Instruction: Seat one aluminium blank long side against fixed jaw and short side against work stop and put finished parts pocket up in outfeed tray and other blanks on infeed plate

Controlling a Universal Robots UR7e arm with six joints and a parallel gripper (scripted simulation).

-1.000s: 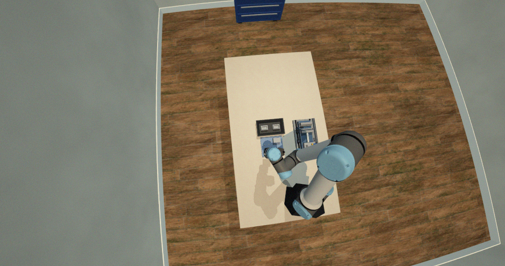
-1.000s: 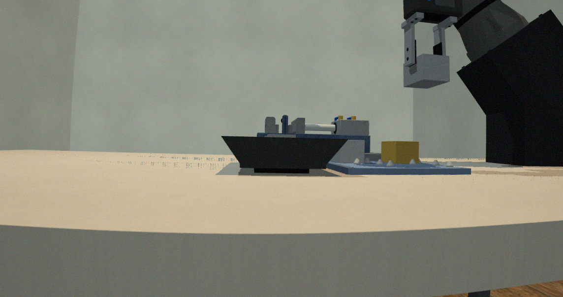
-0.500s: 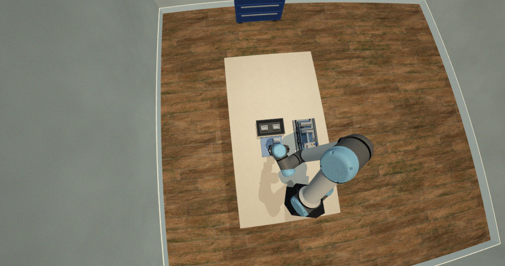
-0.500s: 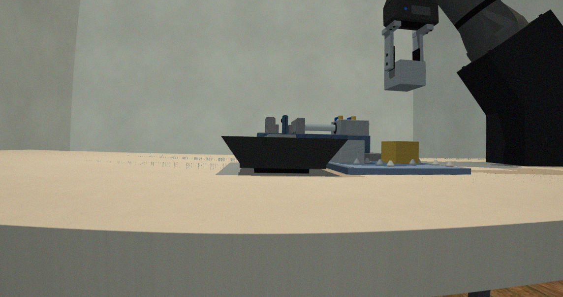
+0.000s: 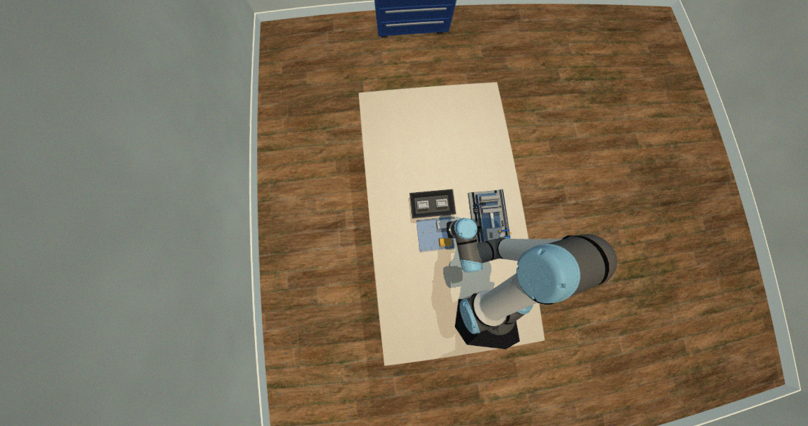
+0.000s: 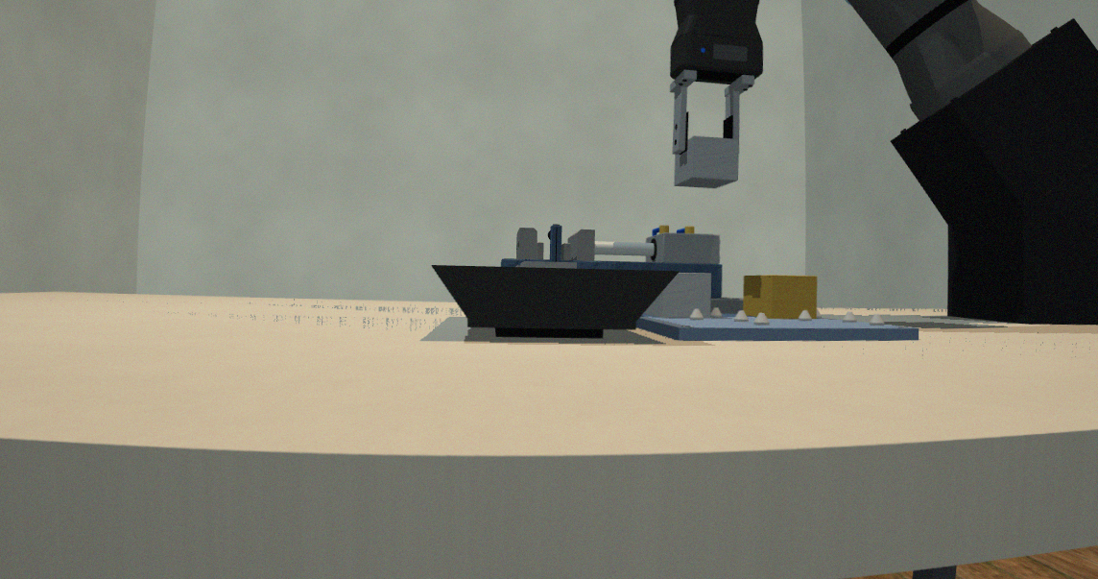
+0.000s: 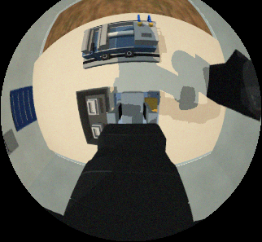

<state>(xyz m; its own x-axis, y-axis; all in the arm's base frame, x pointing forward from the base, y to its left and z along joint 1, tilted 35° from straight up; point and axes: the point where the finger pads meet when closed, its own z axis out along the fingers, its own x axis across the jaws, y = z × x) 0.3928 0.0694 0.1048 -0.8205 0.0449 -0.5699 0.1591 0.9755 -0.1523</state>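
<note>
Right now my hand is 10 mm short of the vise, 230 mm to the left of it and 130 mm above it. The rest, counted from my hand: hose end block 80 mm behind, 220 mm to the right, 90 mm below; brass blank 50 mm behind, 40 mm to the left, 140 mm below.
</note>
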